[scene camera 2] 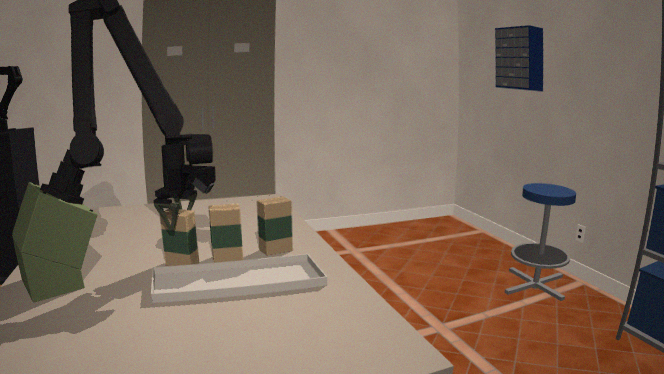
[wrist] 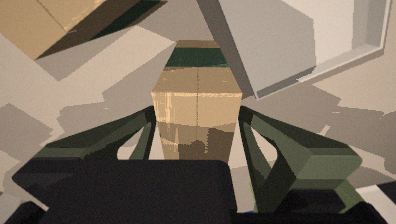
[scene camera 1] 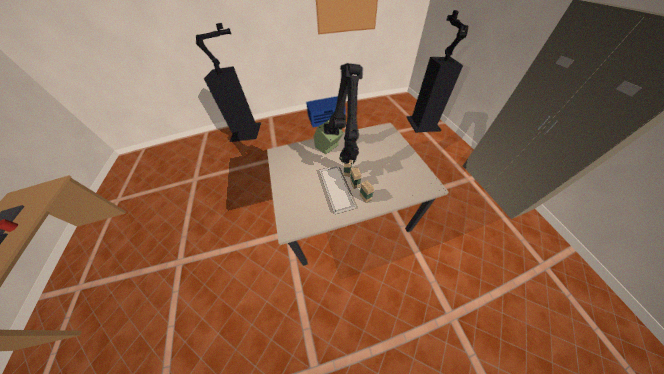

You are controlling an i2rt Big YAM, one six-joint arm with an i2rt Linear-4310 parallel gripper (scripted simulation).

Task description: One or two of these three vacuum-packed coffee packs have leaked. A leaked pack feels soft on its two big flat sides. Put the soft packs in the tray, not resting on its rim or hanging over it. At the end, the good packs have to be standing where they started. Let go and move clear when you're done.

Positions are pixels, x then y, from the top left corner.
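There is a white tray that I can see in the wrist view, in scene camera 1 and also in scene camera 2 (209, 278). On the tray, (wrist: 276, 52) and (scene camera 1: 333, 172) are the same spot.
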